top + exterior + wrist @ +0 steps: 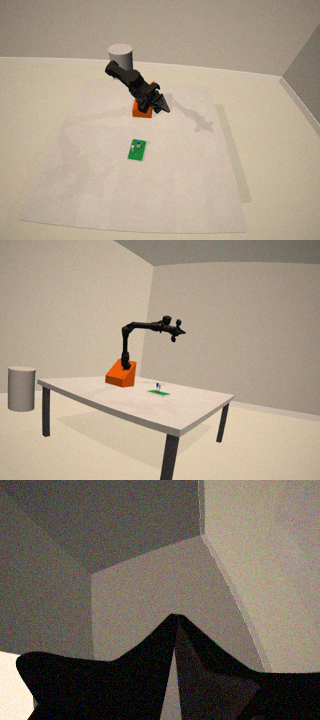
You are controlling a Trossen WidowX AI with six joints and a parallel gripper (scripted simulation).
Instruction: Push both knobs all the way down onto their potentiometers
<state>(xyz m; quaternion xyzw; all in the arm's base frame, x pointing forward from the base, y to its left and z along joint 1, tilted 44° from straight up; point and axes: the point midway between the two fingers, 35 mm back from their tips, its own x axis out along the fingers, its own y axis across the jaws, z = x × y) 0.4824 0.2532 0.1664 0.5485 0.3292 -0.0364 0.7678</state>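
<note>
The blue knob lies 130 mm behind my gripper tip, 140 mm to the right of it and 440 mm below it. Also, from my gripper tip: white round knob: 100 mm behind, 180 mm to the right, 450 mm below.
</note>
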